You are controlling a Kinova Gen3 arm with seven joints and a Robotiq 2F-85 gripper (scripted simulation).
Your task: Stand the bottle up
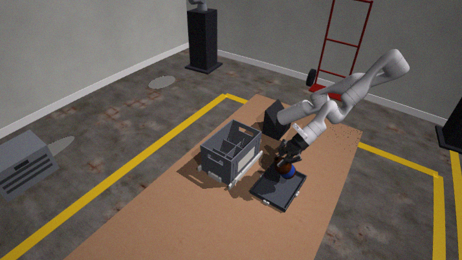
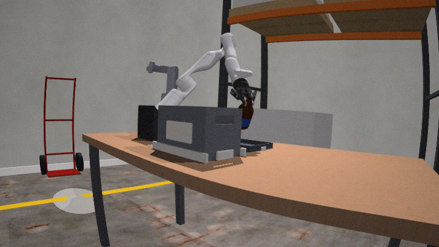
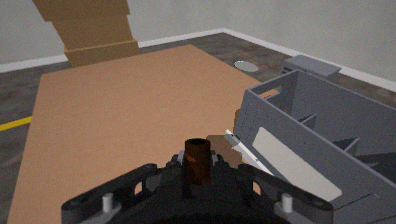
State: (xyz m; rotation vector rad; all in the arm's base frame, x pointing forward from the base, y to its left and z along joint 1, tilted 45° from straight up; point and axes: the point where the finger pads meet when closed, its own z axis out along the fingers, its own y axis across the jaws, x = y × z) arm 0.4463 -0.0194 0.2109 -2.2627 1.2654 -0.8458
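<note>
Now: hand 4 cm above the brown bottle, 2 cm to the right of it and 2 cm past it. The rest, counted from my hand: grey crate (27 cm to the right, 12 cm below, 6 cm behind); then dark tray (19 cm below, 4 cm behind, 2 cm to the left).
</note>
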